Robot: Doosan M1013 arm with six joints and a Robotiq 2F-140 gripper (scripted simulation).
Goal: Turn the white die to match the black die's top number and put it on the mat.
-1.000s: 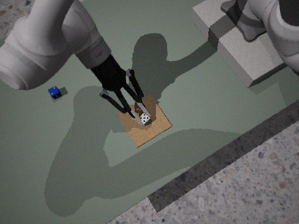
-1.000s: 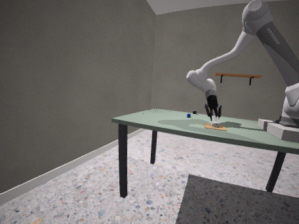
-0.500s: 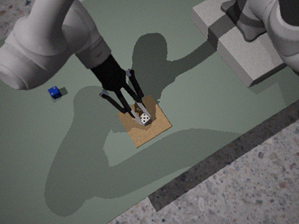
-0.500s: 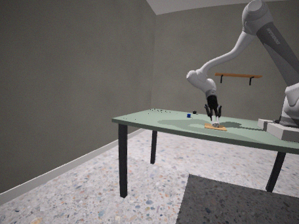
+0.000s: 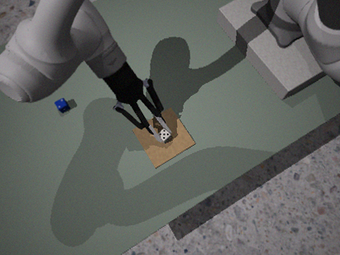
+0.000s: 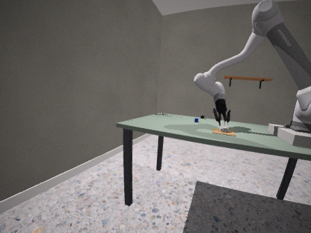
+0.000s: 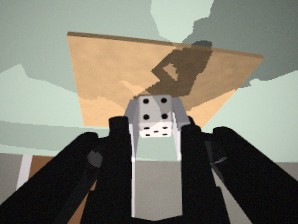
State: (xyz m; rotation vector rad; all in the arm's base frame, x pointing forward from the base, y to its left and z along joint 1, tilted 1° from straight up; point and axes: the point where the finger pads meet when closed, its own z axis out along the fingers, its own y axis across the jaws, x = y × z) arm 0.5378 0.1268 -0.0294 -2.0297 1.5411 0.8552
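Right now the white die is 10 mm behind my hand, 20 mm to the left of it and 20 mm below it. The rest, counted from my hand: brown mat 20 mm to the left, 40 mm below; blue die 220 mm ahead, 220 mm to the right, 20 mm below; black die 210 mm ahead, 490 mm to the right, 20 mm below.
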